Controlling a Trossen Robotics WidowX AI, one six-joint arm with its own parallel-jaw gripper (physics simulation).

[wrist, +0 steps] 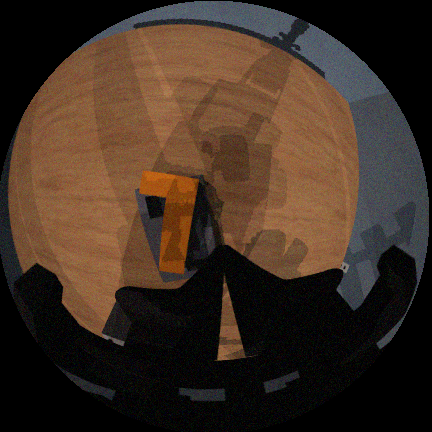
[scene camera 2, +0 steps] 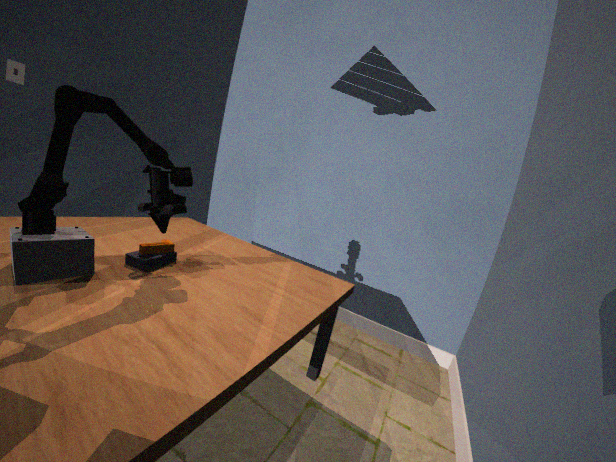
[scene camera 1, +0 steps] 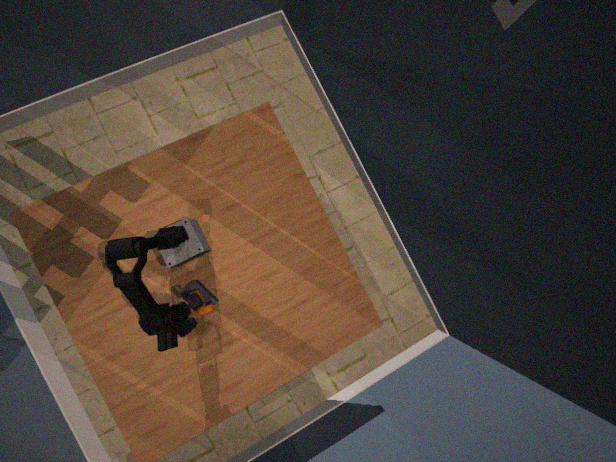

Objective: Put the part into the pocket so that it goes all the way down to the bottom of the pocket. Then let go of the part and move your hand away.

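Frame: origin at the arm's base, x ahead, y right, z down, level; metres.
Where they show: gripper, between the fingertips: (wrist: 221, 249) (scene camera 2: 163, 233) (scene camera 1: 185, 310); arm's base, origin of its link: (scene camera 2: 38, 231) (scene camera 1: 179, 235).
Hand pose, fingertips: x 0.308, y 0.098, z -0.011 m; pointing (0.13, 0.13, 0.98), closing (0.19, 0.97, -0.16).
Things, the pixels of their centre, and the offset from my fingertips. Level surfaces: height alone.
- orange L-shaped part, middle of its body: (wrist: 163, 223) (scene camera 2: 155, 246) (scene camera 1: 202, 300) dx -0.002, dy -0.053, dz +0.065 m
- dark grey block with the pocket, middle of its body: (wrist: 179, 230) (scene camera 2: 152, 257) (scene camera 1: 199, 297) dx -0.019, dy -0.034, dz +0.098 m
- wooden table, height of its surface: dz +0.116 m
The orange L-shaped part (scene camera 1: 206, 306) (scene camera 2: 156, 247) (wrist: 179, 220) rests on the dark grey block with the pocket (scene camera 2: 151, 263) (wrist: 151, 231). In scene camera 2 the part stands clearly above the block's top. In the wrist view its short leg reaches across the block's far end, and a dark opening (wrist: 154, 206) of the pocket shows beside the long leg. How deep the part sits is hidden. My gripper (scene camera 2: 163, 231) (wrist: 221, 249) is shut and empty, pointing down above the part and apart from it. In scene camera 1 the arm hides its fingertips.
The arm's grey base box (scene camera 1: 175, 257) (scene camera 2: 52, 257) stands on the wooden table (scene camera 1: 280, 240) (scene camera 2: 240, 310) near the block. The table's edge and a leg (scene camera 2: 322, 345) show in scene camera 2. Shadows of the arm lie across the table.
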